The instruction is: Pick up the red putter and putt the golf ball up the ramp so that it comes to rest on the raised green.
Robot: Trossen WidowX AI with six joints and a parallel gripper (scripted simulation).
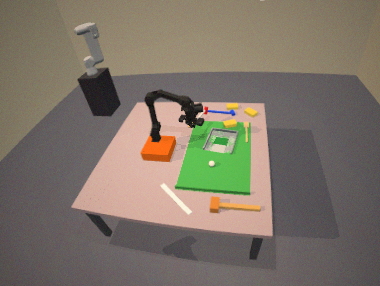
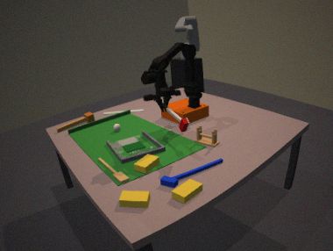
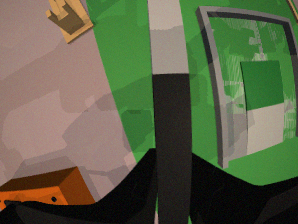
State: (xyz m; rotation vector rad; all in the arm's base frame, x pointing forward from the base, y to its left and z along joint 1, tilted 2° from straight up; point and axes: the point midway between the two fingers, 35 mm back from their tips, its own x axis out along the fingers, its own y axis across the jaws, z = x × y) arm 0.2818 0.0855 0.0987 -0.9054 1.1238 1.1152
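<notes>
Right now my gripper tip is 110 mm to the right of the red putter, 20 mm below it and 20 mm short of it. From my gripper tip the other things lie so: wooden stand 220 mm to the left, 90 mm below, 90 mm behind; white golf ball 250 mm to the right, 170 mm ahead, 110 mm below; green mat 200 mm ahead, 130 mm below, 110 mm to the right.
</notes>
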